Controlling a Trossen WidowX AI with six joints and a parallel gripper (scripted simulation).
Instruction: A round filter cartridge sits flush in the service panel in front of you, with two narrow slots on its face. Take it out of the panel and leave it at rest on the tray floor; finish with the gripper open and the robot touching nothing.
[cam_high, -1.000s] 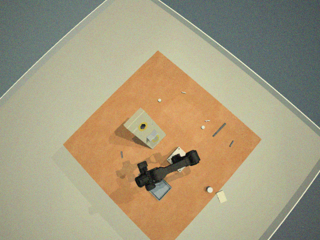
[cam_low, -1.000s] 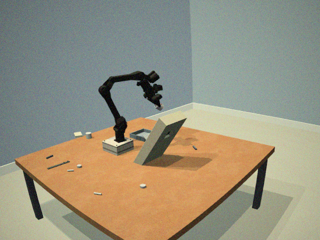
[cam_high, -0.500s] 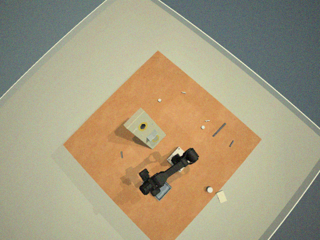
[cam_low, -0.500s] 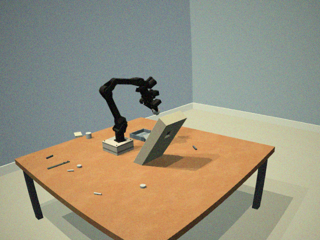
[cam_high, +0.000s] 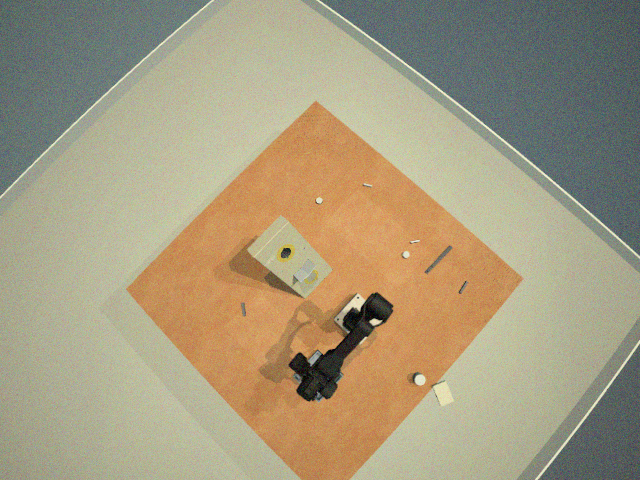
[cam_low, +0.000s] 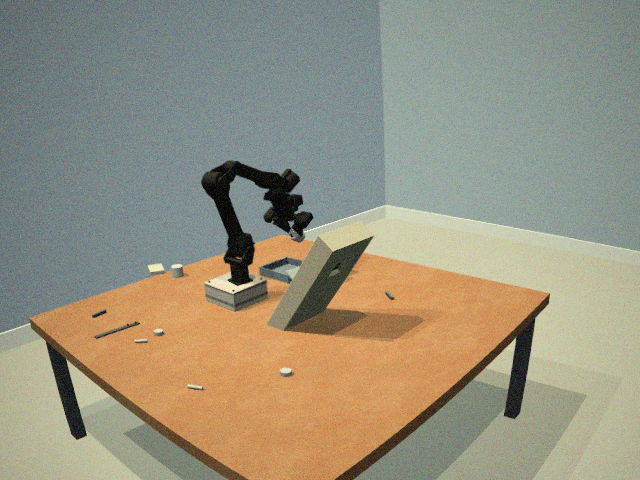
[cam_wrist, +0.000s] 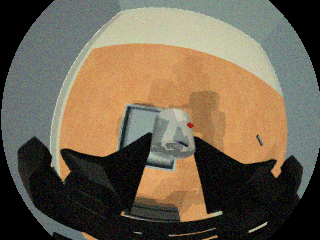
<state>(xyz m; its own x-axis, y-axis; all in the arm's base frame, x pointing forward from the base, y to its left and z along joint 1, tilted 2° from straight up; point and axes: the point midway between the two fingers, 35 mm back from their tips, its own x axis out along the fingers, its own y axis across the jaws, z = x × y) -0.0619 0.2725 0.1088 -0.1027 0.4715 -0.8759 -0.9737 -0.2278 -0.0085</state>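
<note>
The blue-grey tray lies 40 mm behind my gripper tip, 20 mm to the right of it and 150 mm below it. Round my gripper tip: pale block 420 mm behind, 390 mm to the right, 150 mm below; white cartridge right at my gripper tip; beige service panel 400 mm ahead, 230 mm to the right, 10 mm below.
</note>
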